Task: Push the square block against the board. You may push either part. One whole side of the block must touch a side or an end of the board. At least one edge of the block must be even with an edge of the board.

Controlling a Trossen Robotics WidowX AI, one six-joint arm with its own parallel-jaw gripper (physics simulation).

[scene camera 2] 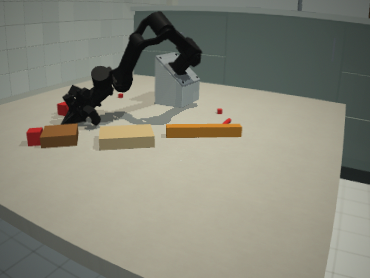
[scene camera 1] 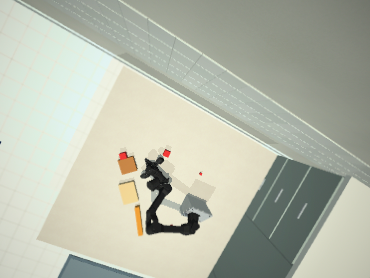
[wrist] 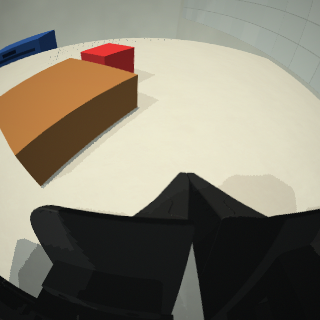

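Pixels of known places: gripper, between the fingertips: [scene camera 1: 145, 158] [wrist: 184, 179]; arm's base, origin of its link: [scene camera 2: 177, 68] [scene camera 1: 193, 214].
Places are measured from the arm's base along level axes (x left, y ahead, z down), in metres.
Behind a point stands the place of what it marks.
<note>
The brown square block [scene camera 1: 127, 165] @(x -0.061, y 0.543, z 0.106 m) [scene camera 2: 59, 136] @(x -0.021, y 0.573, z 0.108 m) [wrist: 70, 100] @(x -0.085, y 0.511, z 0.106 m) lies flat, apart from the tan piece [scene camera 1: 128, 192] @(x 0.102, y 0.446, z 0.106 m) [scene camera 2: 126, 137] @(x 0.140, y 0.479, z 0.106 m), with a strip of table between their facing sides. The tan piece is flat and slightly longer than wide. A long, narrow orange bar [scene camera 1: 139, 220] @(x 0.252, y 0.279, z 0.107 m) [scene camera 2: 203, 131] @(x 0.269, y 0.293, z 0.119 m) lies beyond it. Whether the tan piece or the bar is the board, I cannot tell for sure. My gripper [scene camera 1: 146, 160] @(x -0.150, y 0.462, z 0.133 m) [scene camera 2: 64, 123] @(x -0.150, y 0.462, z 0.133 m) [wrist: 184, 179] @(x -0.150, y 0.462, z 0.133 m) is shut and empty, low over the table. In the wrist view the brown block is ahead and left of the fingertips, with a gap between.
A red cube [scene camera 1: 123, 155] @(x -0.111, y 0.597, z 0.098 m) [scene camera 2: 34, 136] @(x -0.088, y 0.611, z 0.110 m) [wrist: 109, 54] @(x -0.108, y 0.575, z 0.098 m) sits against or very near the brown block's far side. Another red cube [scene camera 1: 167, 153] @(x -0.263, y 0.353, z 0.098 m) [scene camera 2: 62, 108] @(x -0.248, y 0.375, z 0.111 m) stands near the gripper. Small red cubes [scene camera 1: 200, 173] [scene camera 2: 219, 111] and a red rod [scene camera 2: 227, 121] @(x 0.281, y 0.144, z 0.126 m) lie farther off.
</note>
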